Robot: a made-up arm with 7 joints. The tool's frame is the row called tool. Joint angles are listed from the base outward. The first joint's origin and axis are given. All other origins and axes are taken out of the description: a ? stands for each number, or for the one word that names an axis. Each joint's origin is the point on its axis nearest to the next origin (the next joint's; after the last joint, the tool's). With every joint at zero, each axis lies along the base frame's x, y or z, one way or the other. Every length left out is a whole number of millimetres.
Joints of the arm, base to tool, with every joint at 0 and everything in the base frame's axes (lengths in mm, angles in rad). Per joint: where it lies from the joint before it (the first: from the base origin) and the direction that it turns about. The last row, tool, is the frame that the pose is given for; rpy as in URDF.
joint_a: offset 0 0 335 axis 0 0 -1
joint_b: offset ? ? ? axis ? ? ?
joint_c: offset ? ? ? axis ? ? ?
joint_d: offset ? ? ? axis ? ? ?
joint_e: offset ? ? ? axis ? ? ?
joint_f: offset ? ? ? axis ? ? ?
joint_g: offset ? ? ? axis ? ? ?
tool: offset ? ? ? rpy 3.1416 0 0
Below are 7 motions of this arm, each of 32 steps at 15 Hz.
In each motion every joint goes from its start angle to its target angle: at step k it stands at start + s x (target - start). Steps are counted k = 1, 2, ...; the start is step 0. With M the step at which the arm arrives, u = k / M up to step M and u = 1 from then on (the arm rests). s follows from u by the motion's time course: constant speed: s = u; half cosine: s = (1 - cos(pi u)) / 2; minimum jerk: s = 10 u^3 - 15 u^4 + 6 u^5.
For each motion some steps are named. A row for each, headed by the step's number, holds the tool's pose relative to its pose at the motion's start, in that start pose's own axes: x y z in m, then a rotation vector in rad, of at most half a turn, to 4 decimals.
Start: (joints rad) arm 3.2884 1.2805 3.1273 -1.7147 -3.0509 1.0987 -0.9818
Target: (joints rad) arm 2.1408 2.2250 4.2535 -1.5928 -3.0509 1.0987 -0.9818
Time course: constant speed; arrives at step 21
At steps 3, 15, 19, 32:
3: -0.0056 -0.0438 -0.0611 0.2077 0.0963 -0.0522
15: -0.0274 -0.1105 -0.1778 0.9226 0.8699 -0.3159
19: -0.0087 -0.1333 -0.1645 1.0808 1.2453 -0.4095
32: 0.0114 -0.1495 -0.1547 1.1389 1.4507 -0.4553

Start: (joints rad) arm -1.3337 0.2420 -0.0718 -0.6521 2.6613 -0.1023 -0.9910
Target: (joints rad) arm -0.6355 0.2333 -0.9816 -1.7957 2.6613 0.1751 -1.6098
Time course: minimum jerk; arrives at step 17
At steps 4, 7, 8, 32:
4: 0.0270 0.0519 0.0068 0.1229 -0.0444 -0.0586
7: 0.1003 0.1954 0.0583 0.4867 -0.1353 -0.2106
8: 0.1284 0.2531 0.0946 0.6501 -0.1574 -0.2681
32: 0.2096 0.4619 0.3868 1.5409 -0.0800 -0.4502

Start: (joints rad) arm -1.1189 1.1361 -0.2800 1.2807 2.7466 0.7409 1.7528
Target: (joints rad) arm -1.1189 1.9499 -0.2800 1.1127 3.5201 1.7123 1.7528
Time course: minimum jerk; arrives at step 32
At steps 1, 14, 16, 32:
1: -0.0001 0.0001 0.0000 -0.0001 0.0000 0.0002
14: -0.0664 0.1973 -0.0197 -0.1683 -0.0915 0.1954
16: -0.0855 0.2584 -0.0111 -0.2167 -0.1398 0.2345
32: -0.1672 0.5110 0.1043 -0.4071 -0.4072 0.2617

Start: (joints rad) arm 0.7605 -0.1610 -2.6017 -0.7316 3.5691 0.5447 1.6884
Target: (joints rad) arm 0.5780 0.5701 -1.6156 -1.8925 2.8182 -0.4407 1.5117
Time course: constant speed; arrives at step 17
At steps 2, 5, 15, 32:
2: -0.0679 -0.0769 -0.0679 -0.0869 0.0441 0.0103
5: -0.1474 -0.2076 -0.1341 -0.2188 0.0614 0.0060
15: -0.2008 -0.5635 -0.0884 -0.4573 -0.3418 0.0412
32: -0.1871 -0.5926 -0.0448 -0.4312 -0.4836 0.0875

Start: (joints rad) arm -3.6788 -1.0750 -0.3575 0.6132 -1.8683 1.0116 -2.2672
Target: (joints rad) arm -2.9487 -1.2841 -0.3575 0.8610 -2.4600 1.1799 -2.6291
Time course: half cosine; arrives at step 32
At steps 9, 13, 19, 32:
9: -0.0776 0.0050 -0.0724 0.0218 0.0853 -0.1180
13: -0.1591 0.0049 -0.1313 0.0302 0.1621 -0.2333
19: -0.3115 -0.0051 -0.2070 0.0187 0.2808 -0.4337
32: -0.5138 -0.0314 -0.2536 -0.0354 0.4007 -0.6820

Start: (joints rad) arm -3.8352 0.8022 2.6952 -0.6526 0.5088 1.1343 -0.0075
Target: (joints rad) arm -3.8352 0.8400 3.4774 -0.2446 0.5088 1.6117 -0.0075
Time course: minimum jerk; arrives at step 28
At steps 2, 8, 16, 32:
2: 0.0002 -0.0006 0.0000 0.0010 -0.0018 0.0026
8: 0.0091 -0.0243 -0.0024 0.0507 -0.0827 0.1141
16: 0.0546 -0.0656 -0.0139 0.3206 -0.3692 0.4408
32: 0.0878 -0.0577 -0.0182 0.6148 -0.5804 0.6078

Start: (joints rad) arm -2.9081 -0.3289 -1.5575 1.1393 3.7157 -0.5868 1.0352
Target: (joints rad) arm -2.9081 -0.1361 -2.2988 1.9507 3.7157 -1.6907 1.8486
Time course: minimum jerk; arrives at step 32
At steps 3, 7, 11, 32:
3: 0.0011 0.0034 -0.0008 0.0128 -0.0011 0.0067
7: 0.0116 0.0351 -0.0067 0.1303 -0.0153 0.0727
11: 0.0358 0.1067 -0.0065 0.3890 -0.0694 0.2502
32: 0.0529 0.3630 0.1749 1.3703 -0.5424 1.5576

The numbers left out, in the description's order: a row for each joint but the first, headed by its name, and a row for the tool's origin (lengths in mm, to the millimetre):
joint_b: xyz 0 -17 0, axis 0 1 0
joint_c: xyz 0 0 596, axis 0 0 -1
joint_d: xyz 0 -17 0, axis 0 1 0
joint_e: xyz 0 0 369, axis 0 0 -1
joint_f: xyz 0 0 0, axis 0 1 0
joint_g: xyz 0 0 116, axis 0 0 -1
tool: xyz 0 0 0

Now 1 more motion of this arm.
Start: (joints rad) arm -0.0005 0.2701 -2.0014 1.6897 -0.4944 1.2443 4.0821
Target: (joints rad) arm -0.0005 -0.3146 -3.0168 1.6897 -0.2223 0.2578 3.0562
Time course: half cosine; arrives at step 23
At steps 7, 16, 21, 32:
7: 0.0819 0.0541 -0.0924 -0.1177 0.0390 -0.0013
16: 0.1848 0.2574 -0.3833 -0.1392 -0.0574 0.0046
21: 0.1757 0.3389 -0.4745 -0.0295 -0.0992 -0.0348
32: 0.1737 0.3469 -0.4826 -0.0162 -0.1022 -0.0406

